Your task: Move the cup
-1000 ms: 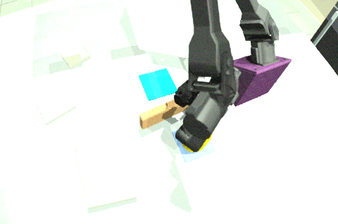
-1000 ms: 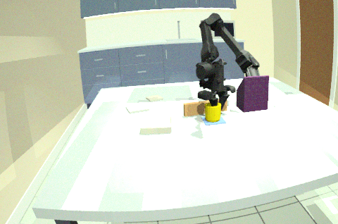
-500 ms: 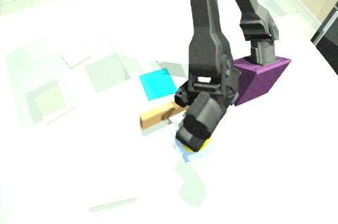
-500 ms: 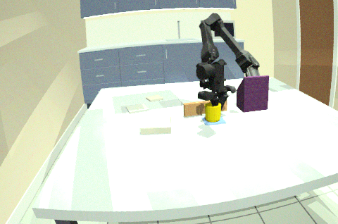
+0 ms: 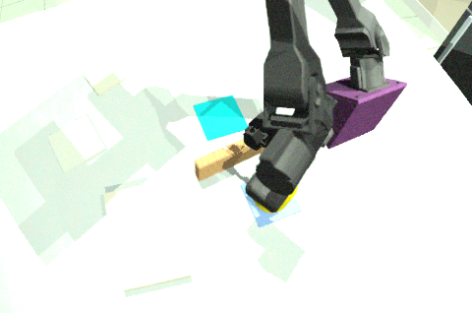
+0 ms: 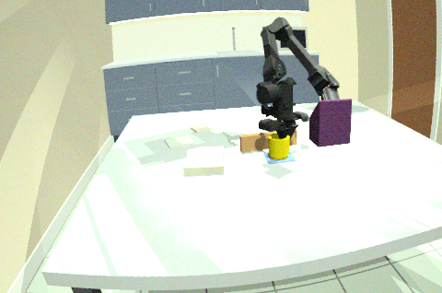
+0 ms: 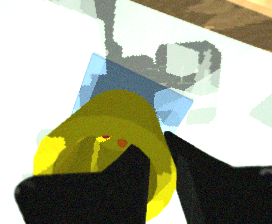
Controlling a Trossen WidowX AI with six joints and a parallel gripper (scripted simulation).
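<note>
Right now the light blue pad is 40 mm below my gripper tip, 20 mm to the left of it and 20 mm ahead of it. The rest, counted from my gripper tip: wooden bar (90 mm to the right, 30 mm ahead, 20 mm below); cup (20 mm ahead, 10 mm to the left); cyan pad (190 mm to the right, 40 mm below, 40 mm ahead).
</note>
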